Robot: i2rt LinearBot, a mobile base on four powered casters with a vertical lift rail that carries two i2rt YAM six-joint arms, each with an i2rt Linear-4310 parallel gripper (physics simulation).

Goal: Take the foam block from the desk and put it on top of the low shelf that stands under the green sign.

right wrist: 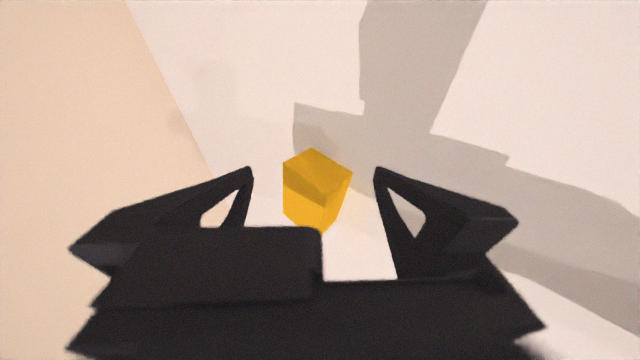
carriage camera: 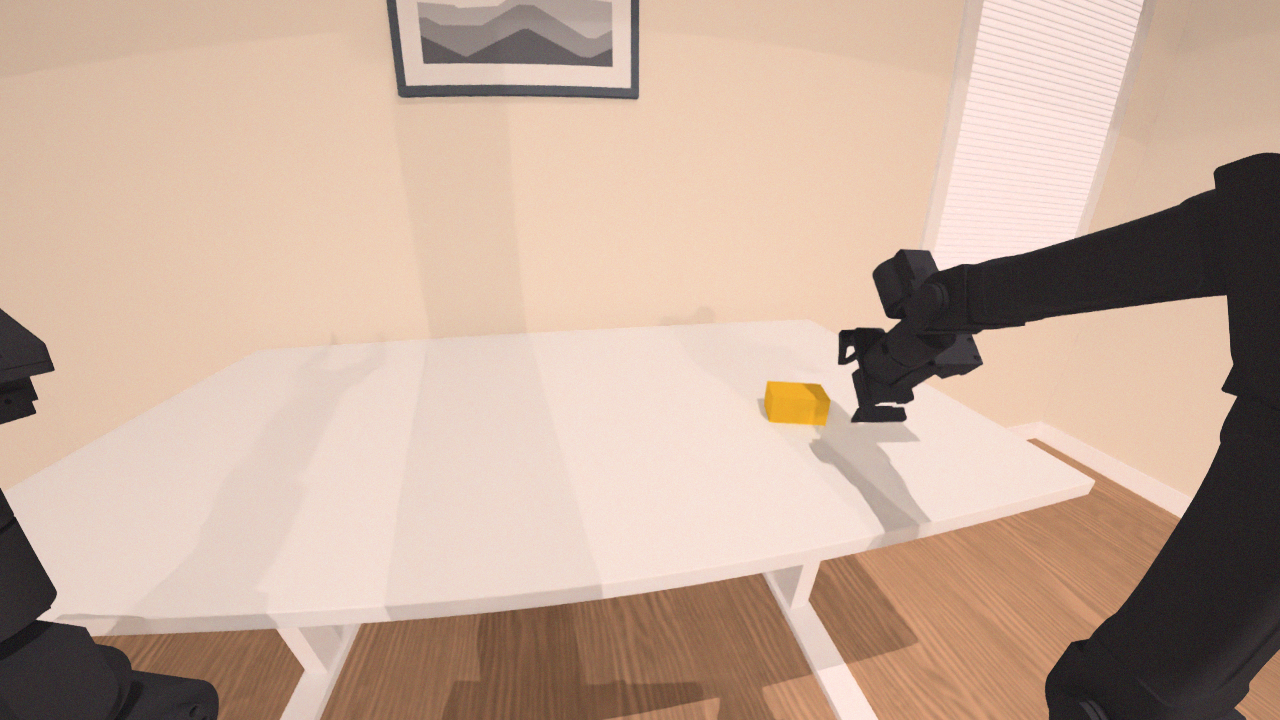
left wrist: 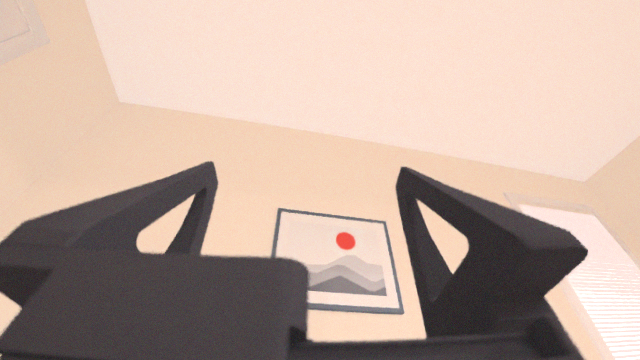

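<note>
The foam block is a yellow-orange box on the white desk, toward the right of the carriage view. My right gripper is open and empty, above the desk just right of the block in the carriage view. In the right wrist view the block shows in the gap between the fingertips, beyond them and not gripped. My left gripper is open and empty, facing the wall and ceiling. The low shelf and the green sign do not show in these views.
A framed mountain picture hangs on the wall behind the desk. A window with blinds is at the right. The desk's front right corner juts over the wooden floor. My left arm stands at the left edge.
</note>
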